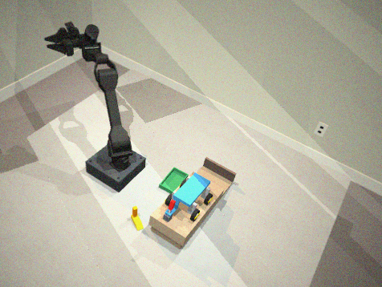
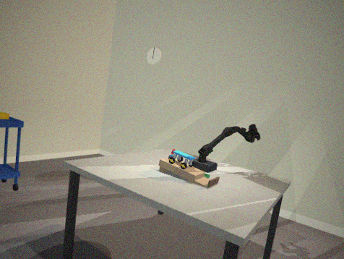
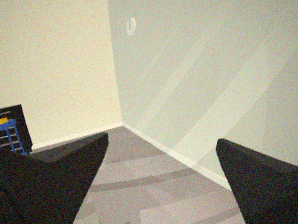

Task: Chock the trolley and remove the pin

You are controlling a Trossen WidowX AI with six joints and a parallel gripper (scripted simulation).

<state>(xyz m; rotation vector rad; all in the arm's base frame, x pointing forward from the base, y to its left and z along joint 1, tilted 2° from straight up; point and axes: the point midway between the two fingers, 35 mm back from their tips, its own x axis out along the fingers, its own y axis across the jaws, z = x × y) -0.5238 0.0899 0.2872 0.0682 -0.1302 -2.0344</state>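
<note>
The red-headed stop pin is 86 cm ahead of my gripper tip, 13 cm to the right of it and 21 cm below it. Round my gripper tip: blue-topped trolley 87 cm ahead, 2 cm to the right, 23 cm below; then ramp 87 cm ahead, 2 cm to the right, 29 cm below; then yellow chock 76 cm ahead, 18 cm to the right, 32 cm below.
</note>
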